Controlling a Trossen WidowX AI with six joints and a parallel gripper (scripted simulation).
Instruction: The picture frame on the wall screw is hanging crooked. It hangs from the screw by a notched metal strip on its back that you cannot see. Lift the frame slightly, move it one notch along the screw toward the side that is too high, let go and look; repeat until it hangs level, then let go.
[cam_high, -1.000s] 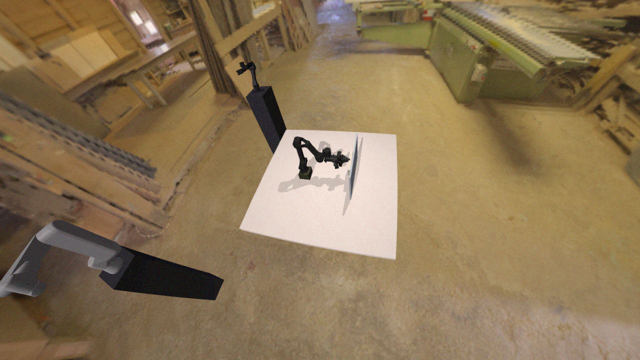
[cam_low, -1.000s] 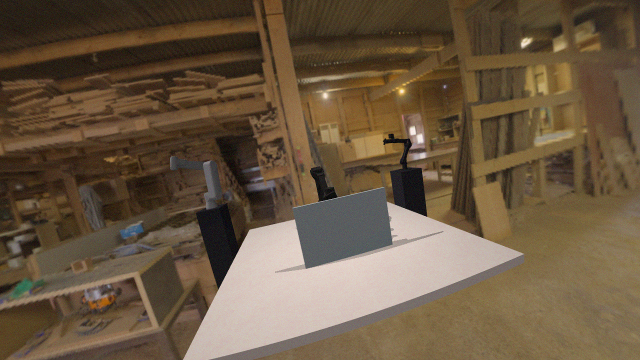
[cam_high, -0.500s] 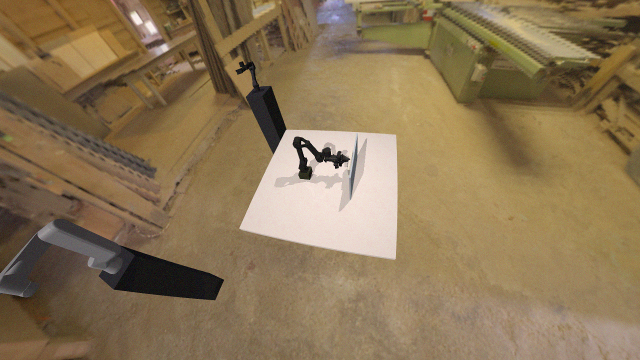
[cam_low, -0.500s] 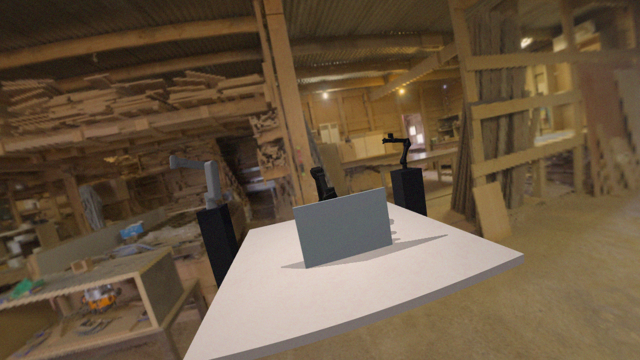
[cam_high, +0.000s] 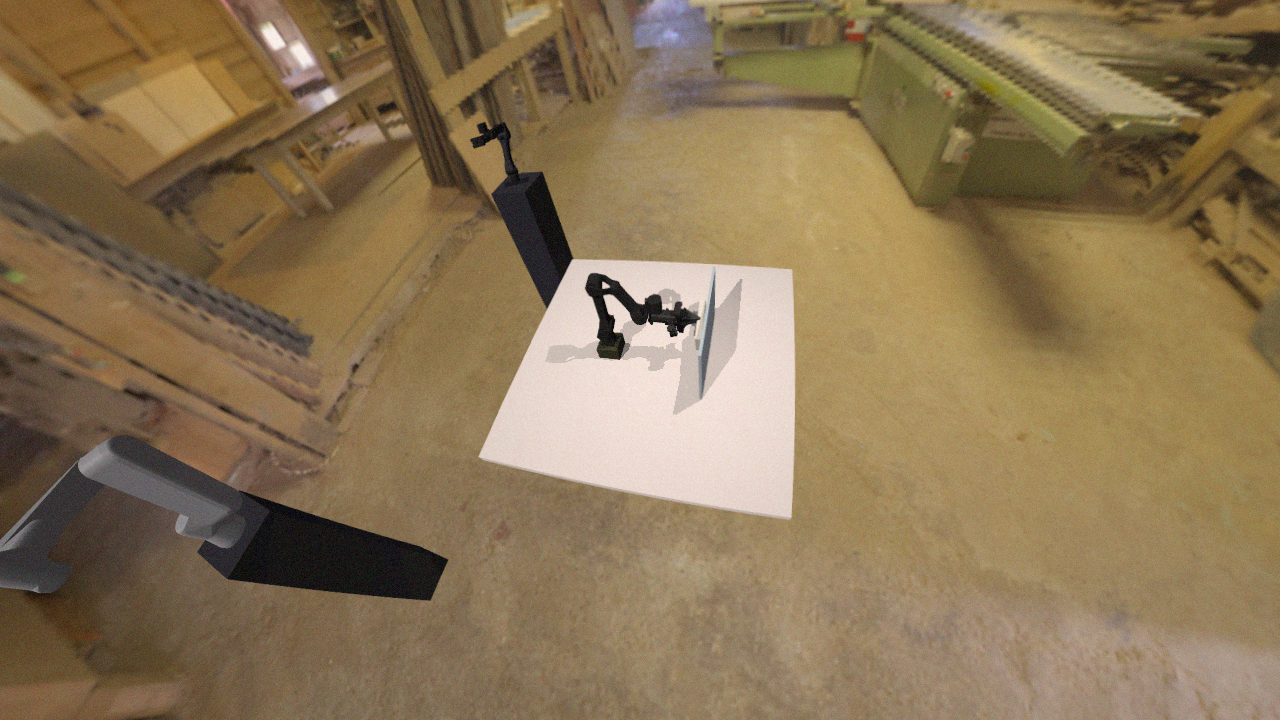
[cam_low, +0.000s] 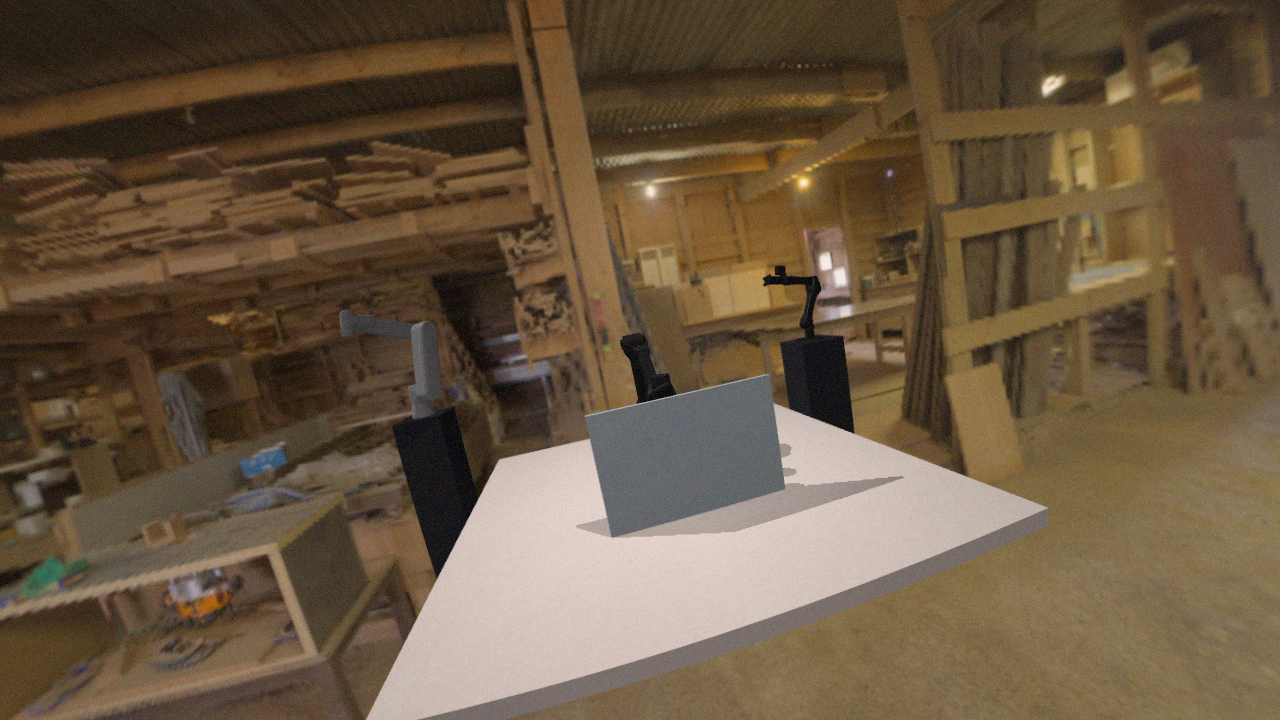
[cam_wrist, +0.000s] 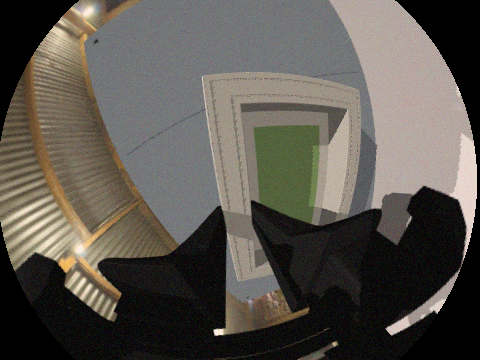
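Now: gripper tip 10 mm short of the picture frame, 10 mm to the right of it and 50 mm above it. Also, from my gripper tip: wall panel: 20 mm ahead, 80 mm below.
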